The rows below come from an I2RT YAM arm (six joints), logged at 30 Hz.
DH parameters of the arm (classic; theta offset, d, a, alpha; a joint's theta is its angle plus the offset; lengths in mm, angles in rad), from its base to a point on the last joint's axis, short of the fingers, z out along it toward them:
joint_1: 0 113.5 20 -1.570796
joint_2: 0 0 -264 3.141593
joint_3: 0.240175 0 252.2 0
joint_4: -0.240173 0 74 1.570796
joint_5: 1.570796 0 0 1.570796
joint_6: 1.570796 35.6 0 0
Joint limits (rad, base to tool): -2.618..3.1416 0..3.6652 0..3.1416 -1.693..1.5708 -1.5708..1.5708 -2.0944..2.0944
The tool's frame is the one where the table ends.
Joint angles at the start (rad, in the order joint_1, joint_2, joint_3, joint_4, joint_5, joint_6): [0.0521, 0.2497, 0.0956, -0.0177, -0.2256, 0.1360]
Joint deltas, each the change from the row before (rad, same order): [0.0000, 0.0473, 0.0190, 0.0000, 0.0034, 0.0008]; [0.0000, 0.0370, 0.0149, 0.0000, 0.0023, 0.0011]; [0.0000, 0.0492, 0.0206, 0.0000, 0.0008, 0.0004]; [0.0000, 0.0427, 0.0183, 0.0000, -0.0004, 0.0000]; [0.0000, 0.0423, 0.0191, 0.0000, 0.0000, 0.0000]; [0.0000, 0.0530, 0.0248, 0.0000, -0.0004, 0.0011]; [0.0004, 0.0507, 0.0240, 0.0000, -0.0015, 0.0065]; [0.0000, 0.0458, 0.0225, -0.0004, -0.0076, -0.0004]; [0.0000, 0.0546, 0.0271, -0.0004, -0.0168, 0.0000]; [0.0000, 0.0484, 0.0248, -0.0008, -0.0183, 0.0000]
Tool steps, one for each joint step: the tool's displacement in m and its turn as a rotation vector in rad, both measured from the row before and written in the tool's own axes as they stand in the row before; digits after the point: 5 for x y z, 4 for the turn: [-0.00250, -0.00044, 0.00287, 0.0071, 0.0269, 0.0071]; [-0.00196, -0.00036, 0.00240, 0.0052, 0.0210, 0.0059]; [-0.00284, -0.00040, 0.00338, 0.0046, 0.0275, 0.0066]; [-0.00259, -0.00033, 0.00311, 0.0029, 0.0236, 0.0053]; [-0.00288, -0.00033, 0.00323, 0.0031, 0.0224, 0.0051]; [-0.00385, -0.00042, 0.00430, 0.0034, 0.0273, 0.0072]; [-0.00371, -0.00036, 0.00441, 0.0019, 0.0261, 0.0122]; [-0.00353, -0.00016, 0.00419, -0.0042, 0.0240, 0.0049]; [-0.00419, -0.00003, 0.00531, -0.0127, 0.0293, 0.0066]; [-0.00387, -0.00003, 0.00494, -0.0147, 0.0260, 0.0062]
